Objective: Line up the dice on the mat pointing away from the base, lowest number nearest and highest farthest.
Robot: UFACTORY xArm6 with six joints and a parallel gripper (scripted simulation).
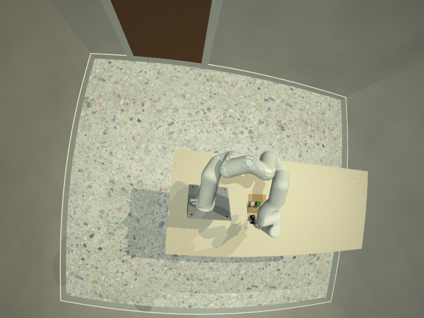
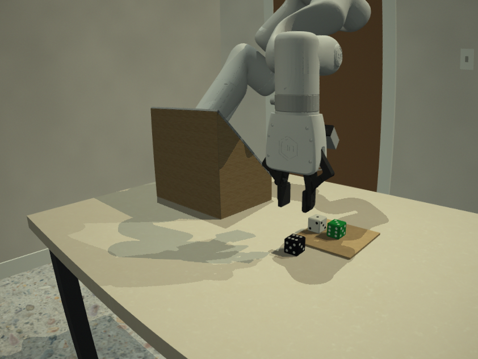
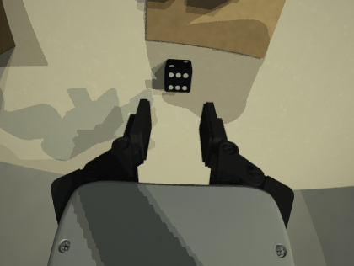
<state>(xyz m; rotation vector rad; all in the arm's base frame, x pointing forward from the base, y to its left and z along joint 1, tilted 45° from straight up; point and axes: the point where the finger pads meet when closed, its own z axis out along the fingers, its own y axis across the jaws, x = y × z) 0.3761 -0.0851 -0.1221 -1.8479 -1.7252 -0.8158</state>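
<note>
The black die is 90 mm below my hand. The rest, counted from my hand: white die 110 mm to the left, 90 mm below, 10 mm behind; green die 100 mm to the left, 90 mm below, 40 mm ahead; brown mat 110 mm below, 100 mm to the left, 40 mm ahead.
</note>
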